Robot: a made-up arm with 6 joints.
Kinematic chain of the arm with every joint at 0, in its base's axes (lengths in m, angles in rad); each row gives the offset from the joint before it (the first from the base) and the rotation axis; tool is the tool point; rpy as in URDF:
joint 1: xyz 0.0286 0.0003 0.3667 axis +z
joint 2: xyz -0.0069 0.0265 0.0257 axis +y
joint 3: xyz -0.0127 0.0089 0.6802 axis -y
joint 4: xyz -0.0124 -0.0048 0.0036 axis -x
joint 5: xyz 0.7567 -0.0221 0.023 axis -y
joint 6: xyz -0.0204 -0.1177 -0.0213 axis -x
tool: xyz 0.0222 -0.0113 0.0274 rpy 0 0 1.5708
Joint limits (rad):
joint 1: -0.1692..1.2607
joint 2: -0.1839..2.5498
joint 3: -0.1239..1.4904
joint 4: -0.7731..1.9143
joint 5: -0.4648..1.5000
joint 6: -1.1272..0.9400
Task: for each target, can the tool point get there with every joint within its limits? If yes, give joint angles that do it. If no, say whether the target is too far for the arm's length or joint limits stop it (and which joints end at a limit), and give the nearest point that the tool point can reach.
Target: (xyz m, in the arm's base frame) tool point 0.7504 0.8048 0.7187
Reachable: yes | joints 0.9116 0.6034 0.1387 0.5262 0.4746 0.2699
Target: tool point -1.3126 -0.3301 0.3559
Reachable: no: joint limits stop it (at a limit: joint 2, joint 3, joint 4, joint 6) | nearest point -0.3164 -0.0847 -0.4094 | short by 1.280 m
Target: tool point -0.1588 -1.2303 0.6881
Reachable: no: joint limits stop it (at a limit: joint 1, joint 2, joint 3, joint 5, joint 6) | nearest point 0.5926 -0.2296 1.0579 | short by 1.305 m
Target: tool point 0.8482 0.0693 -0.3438
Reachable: yes | joints 0.1010 1.5894 0.0295 1.0583 1.0802 0.3313
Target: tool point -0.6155 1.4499 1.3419
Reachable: no: too far | nearest point 0.2704 1.1143 1.3026 | short by 0.948 m
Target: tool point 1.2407 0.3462 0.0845
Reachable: yes | joints 0.3823 1.3781 0.6999 -0.0270 0.6572 -0.4212
